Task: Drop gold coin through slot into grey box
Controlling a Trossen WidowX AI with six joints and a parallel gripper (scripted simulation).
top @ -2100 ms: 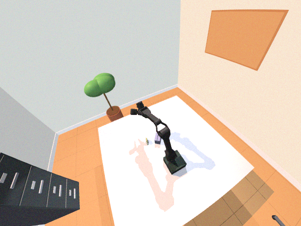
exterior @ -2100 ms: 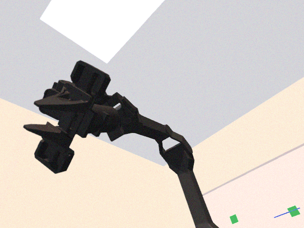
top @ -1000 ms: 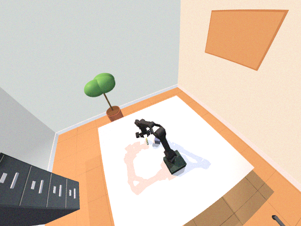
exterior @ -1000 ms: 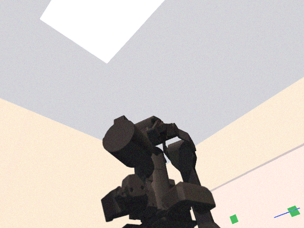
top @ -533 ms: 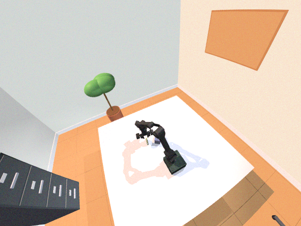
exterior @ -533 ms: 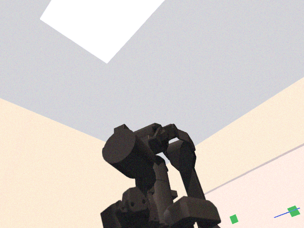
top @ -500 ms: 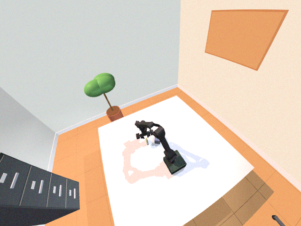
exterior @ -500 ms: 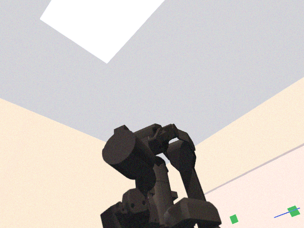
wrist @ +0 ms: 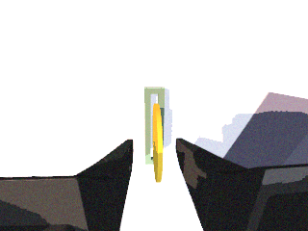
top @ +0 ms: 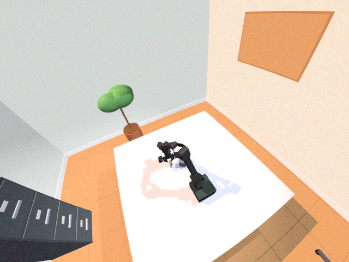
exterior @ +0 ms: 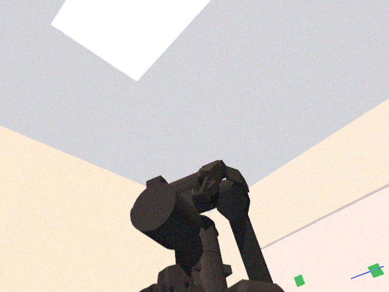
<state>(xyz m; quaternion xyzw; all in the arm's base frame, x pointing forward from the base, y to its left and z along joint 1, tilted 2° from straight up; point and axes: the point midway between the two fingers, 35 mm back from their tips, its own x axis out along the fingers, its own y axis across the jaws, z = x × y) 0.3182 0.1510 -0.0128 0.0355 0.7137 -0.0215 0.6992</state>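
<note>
My gripper tip is now 1 cm above the gold coin.
</note>
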